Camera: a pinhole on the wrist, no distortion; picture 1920 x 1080 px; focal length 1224.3 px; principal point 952.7 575.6 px. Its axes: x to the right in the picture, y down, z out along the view. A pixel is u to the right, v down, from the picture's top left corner.
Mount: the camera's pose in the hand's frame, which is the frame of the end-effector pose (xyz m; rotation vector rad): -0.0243 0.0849 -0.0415 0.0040 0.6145 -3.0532
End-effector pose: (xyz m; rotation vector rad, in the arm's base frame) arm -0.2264 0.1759 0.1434 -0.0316 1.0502 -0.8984
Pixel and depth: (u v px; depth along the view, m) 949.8 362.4 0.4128
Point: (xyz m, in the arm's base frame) 0.0421 0.0470 0.3594
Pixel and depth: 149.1 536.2 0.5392
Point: 0.1270 -0.2806 0.1892
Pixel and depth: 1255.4 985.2 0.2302
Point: -0.1824 0.1236 0.3080
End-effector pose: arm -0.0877 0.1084 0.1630 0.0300 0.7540 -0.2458
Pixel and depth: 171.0 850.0 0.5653
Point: 0.3883 -0.2473 0.2617
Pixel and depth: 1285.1 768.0 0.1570
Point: -0.0709 0.1118 0.2759
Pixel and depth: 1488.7 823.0 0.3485
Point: -0.0678 0.0007 0.4722
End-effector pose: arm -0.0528 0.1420 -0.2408 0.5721 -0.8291 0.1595
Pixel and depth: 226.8 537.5 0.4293
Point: -0.1108 -0.1243 0.0964
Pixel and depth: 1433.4 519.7 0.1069
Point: -0.1519 0.1553 -0.2384
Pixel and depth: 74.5 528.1 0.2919
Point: -0.0757 -0.0096 0.0155
